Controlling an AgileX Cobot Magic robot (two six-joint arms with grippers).
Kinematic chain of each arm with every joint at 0, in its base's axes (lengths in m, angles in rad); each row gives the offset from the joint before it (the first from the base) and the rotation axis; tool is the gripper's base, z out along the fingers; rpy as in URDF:
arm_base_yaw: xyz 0 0 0.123 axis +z
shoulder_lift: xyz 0 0 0 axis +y
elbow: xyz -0.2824 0 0.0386 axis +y
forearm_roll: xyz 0.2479 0 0.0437 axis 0.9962 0 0.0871
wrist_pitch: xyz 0 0 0 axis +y
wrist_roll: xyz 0.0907 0 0.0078 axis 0.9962 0 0.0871
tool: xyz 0 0 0 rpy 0 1.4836 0
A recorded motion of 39 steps. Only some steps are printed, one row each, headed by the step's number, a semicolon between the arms.
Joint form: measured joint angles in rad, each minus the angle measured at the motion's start. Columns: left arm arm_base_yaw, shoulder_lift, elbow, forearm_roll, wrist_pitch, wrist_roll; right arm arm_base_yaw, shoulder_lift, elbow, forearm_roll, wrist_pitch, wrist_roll.
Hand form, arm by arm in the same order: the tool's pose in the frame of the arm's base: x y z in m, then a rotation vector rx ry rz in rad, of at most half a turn. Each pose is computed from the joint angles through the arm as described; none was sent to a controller.
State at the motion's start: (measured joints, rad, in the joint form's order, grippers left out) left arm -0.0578 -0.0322 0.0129 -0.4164 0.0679 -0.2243; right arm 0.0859 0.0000 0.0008 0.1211 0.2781 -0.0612
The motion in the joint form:
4: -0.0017 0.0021 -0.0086 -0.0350 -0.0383 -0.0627; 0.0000 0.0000 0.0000 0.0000 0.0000 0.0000
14: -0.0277 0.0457 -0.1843 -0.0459 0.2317 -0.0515; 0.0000 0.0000 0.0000 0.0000 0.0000 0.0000
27: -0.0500 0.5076 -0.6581 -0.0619 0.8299 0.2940; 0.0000 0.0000 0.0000 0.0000 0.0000 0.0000
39: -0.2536 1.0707 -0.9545 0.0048 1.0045 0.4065; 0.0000 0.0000 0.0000 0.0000 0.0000 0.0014
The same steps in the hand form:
4: 0.0538 -0.0044 0.2109 -0.4956 1.4359 -0.6522; 0.0544 0.0077 0.1878 -0.0511 1.7616 0.1318
14: 0.0451 -0.0159 0.2452 -0.4114 1.5917 -0.7273; 0.0544 0.0077 0.1878 -0.0511 1.7616 0.1318
27: 0.0704 -0.0406 0.3247 0.0704 2.1678 -0.5986; 0.0544 0.0077 0.1878 -0.0511 1.7616 0.1318
39: 0.1650 -0.0867 0.3317 0.5031 2.5772 -0.5871; 0.0544 0.0077 0.1878 -0.0499 1.7616 0.1329

